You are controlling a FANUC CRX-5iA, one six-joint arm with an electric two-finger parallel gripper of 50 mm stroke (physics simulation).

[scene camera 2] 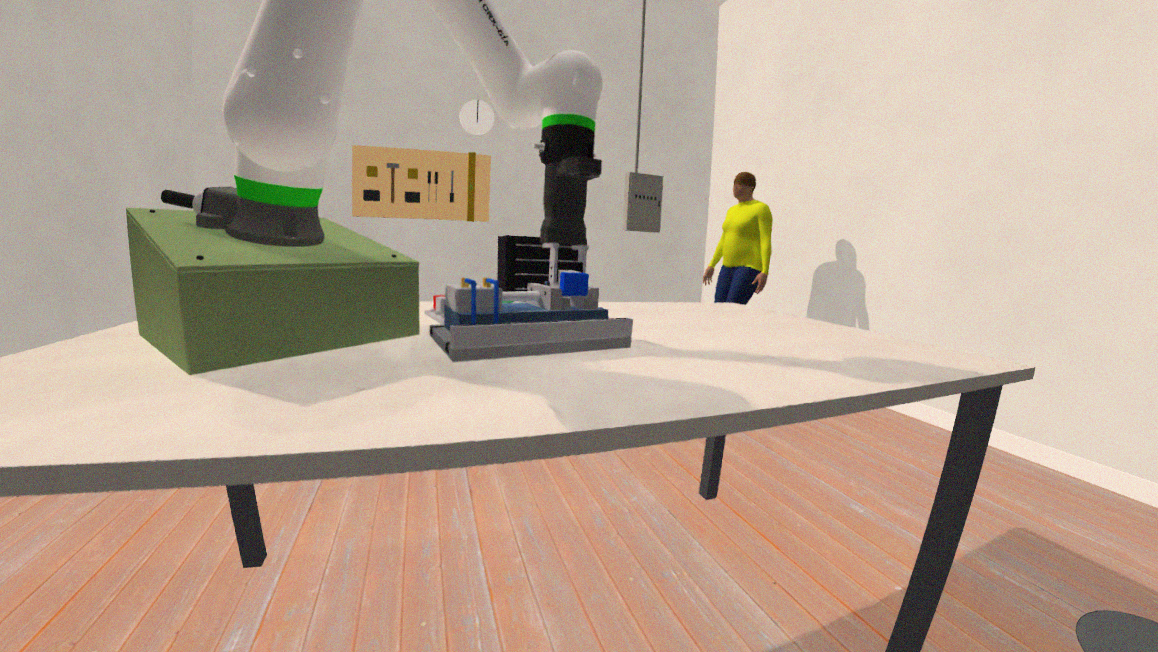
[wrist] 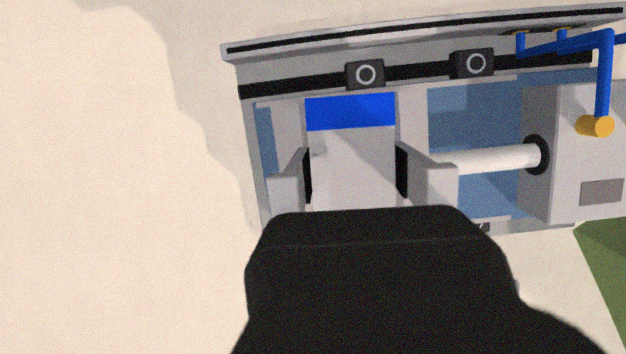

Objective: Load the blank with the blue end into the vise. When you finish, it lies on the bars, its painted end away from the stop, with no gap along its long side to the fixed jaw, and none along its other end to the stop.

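The blank (wrist: 351, 165) is pale grey with a blue end (scene camera 2: 574, 283) (wrist: 350, 111). The blue end faces scene camera 2 and the top side of the wrist view. My gripper (scene camera 2: 567, 265) (wrist: 350, 162) is shut on the blank, with one finger on each long side. The blank is over the vise (scene camera 2: 526, 332) (wrist: 245, 120), low between the left jaw (wrist: 288, 120) and the right jaw (wrist: 413, 115), which has the white rod. The blue end overlaps the jaws' height in the scene view. The bars and the stop are hidden, and I cannot tell whether the blank touches them.
A grey block (scene camera 2: 465, 298) (wrist: 575, 150) with blue bent pipes (scene camera 2: 495, 301) (wrist: 604, 75) stands at the rod's other end. The green robot base (scene camera 2: 299, 307) (wrist: 607, 245) is beside the vise. A person in yellow (scene camera 2: 741, 234) stands beyond the table (scene camera 2: 364, 421).
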